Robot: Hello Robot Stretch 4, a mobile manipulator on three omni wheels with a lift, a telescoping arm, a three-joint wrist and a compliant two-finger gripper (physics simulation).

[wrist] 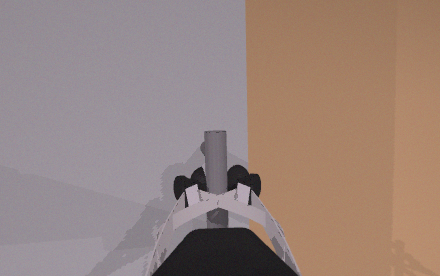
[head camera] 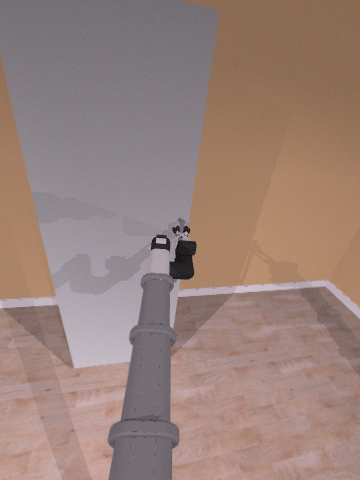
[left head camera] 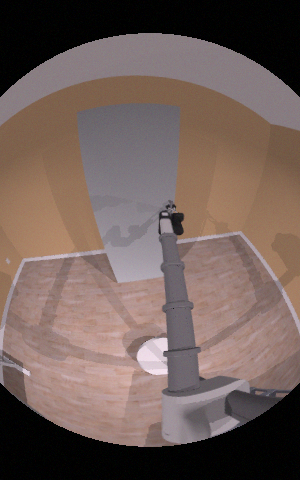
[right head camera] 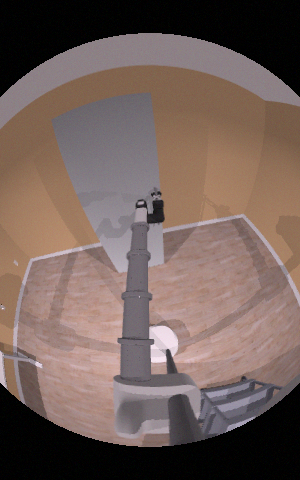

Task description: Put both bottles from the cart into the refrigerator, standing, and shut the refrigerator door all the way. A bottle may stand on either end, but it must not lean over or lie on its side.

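Pixels of known places: gripper, fingertip midpoint: [wrist: 223, 181] [head camera: 182, 227] [left head camera: 170, 204] [right head camera: 156, 192]; robot's base at its link origin: [left head camera: 157, 354] [right head camera: 157, 342].
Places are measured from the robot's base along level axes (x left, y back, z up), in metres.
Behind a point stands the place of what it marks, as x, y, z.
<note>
The refrigerator's tall grey front [head camera: 115, 125] @[0.193, -0.957, 1.461] [left head camera: 130, 150] @[0.190, -0.957, 1.483] [right head camera: 110, 150] @[0.174, -0.960, 1.440] [wrist: 110, 75] @[0.020, -0.987, 1.180] stands ahead against the tan wall, and no door gap shows. Its upright grey bar handle [wrist: 215, 150] @[-0.082, -0.940, 1.109] [head camera: 181, 221] @[-0.077, -0.946, 1.121] is near the right edge of that front. My gripper [wrist: 223, 181] @[-0.088, -0.980, 1.073] [head camera: 181, 231] @[-0.088, -0.980, 1.073] [left head camera: 171, 207] @[-0.088, -0.980, 1.073] [right head camera: 156, 194] @[-0.088, -0.980, 1.073] is at the handle, with its black fingertips closed on either side and pressed against the bar. The handle's top end sticks out above the fingertips. The refrigerator's inside is hidden. The two bottles do not show in these views.
My arm [head camera: 150, 365] @[0.000, -0.290, 1.186] [left head camera: 178, 325] @[0.007, -0.152, 1.190] [right head camera: 135, 320] @[-0.004, -0.136, 1.189] reaches out long toward the refrigerator. A grey-blue shelved frame, probably the cart, shows at lower right in the right head view. A white disc [left head camera: 151, 356] @[0.066, 0.004, 0.187] [right head camera: 165, 345] @[-0.082, 0.021, 0.187] is low beside the arm. Tan walls stand behind and at the right.
</note>
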